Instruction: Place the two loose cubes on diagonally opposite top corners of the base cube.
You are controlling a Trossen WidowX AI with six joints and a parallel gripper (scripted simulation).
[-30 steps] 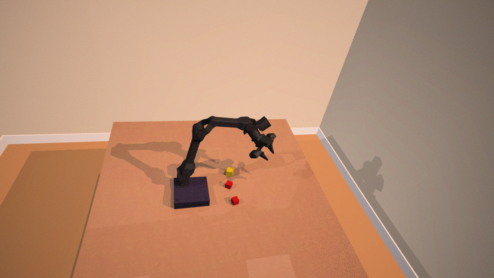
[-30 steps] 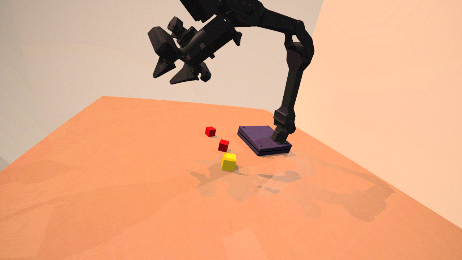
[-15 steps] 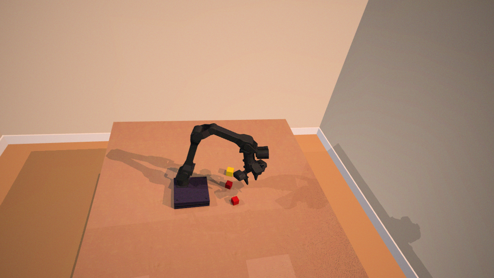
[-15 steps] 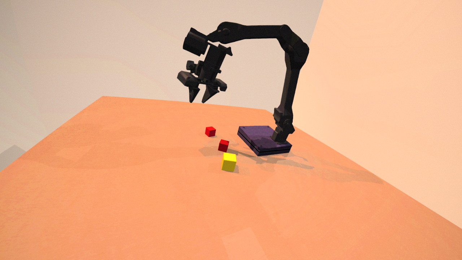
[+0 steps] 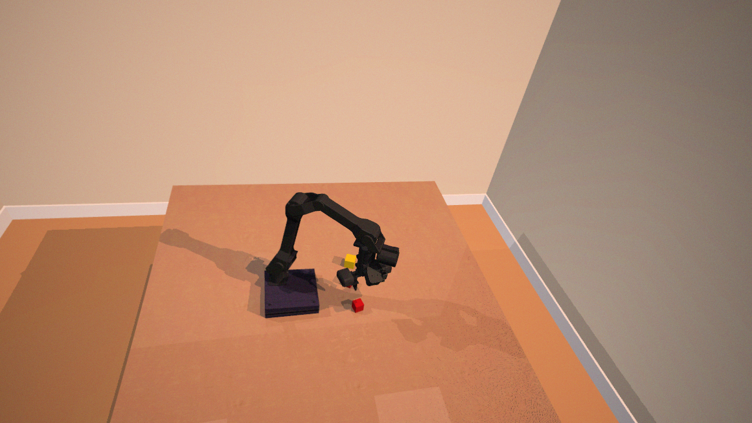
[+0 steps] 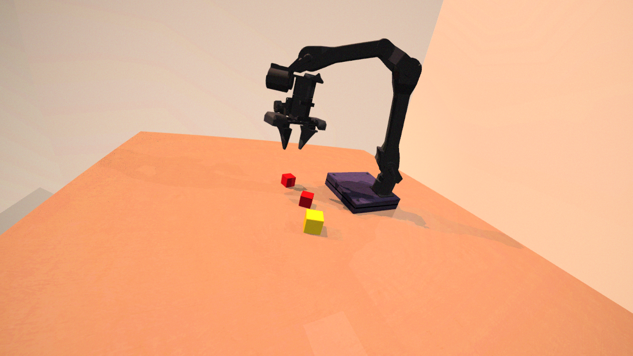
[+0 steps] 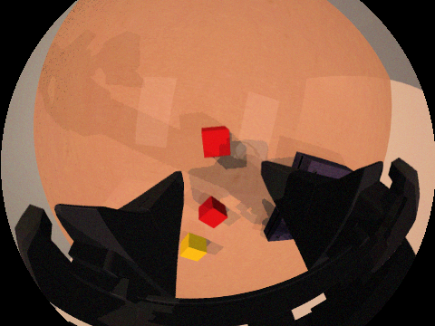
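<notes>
Now: gripper tip 220 mm to the right of the yellow base cube, 100 mm above it and 10 mm past it.
</notes>
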